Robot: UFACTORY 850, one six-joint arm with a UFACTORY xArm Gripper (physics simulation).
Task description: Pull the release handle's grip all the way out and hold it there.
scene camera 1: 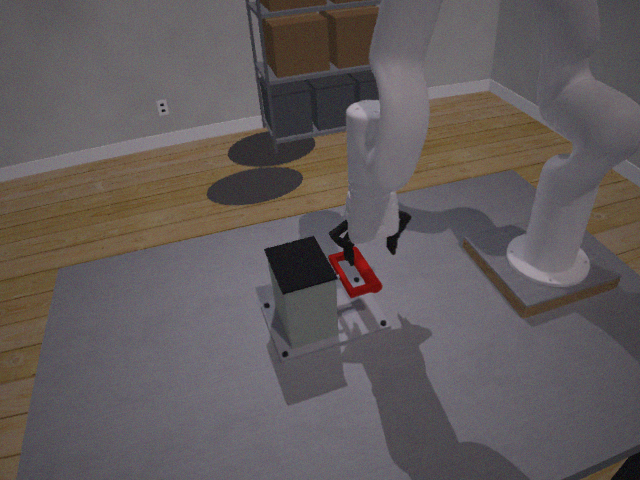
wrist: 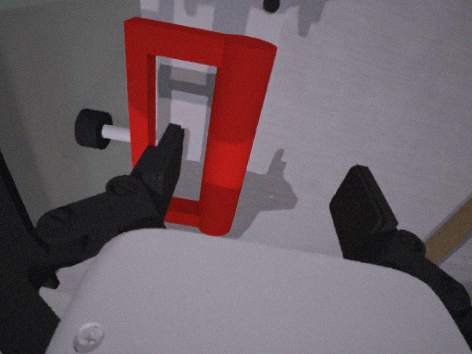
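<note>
The release handle is a red rectangular frame with a thick round grip bar (scene camera 1: 368, 272) (wrist: 230, 150) on the side away from the pale green box (scene camera 1: 310, 315) (wrist: 50, 75). A short white rod (wrist: 116, 133) with a black collar (wrist: 92, 129) joins the frame to the box, leaving a small gap between frame and box. My gripper (scene camera 1: 372, 257) (wrist: 263, 168) is open and empty, pointing down. In the wrist view one finger appears over the frame's opening, between the grip bar and the box; the other is well out beyond the bar. Finger depth in the opening is unclear.
The box has a black top (scene camera 1: 299, 263) and stands on a pale base plate (scene camera 1: 369, 312) with black bolts, on the grey table top (scene camera 1: 155, 361). The robot's base stands on a wood-edged board (scene camera 1: 522, 289) (wrist: 455, 230) at the right. A shelf unit (scene camera 1: 262, 56) stands behind.
</note>
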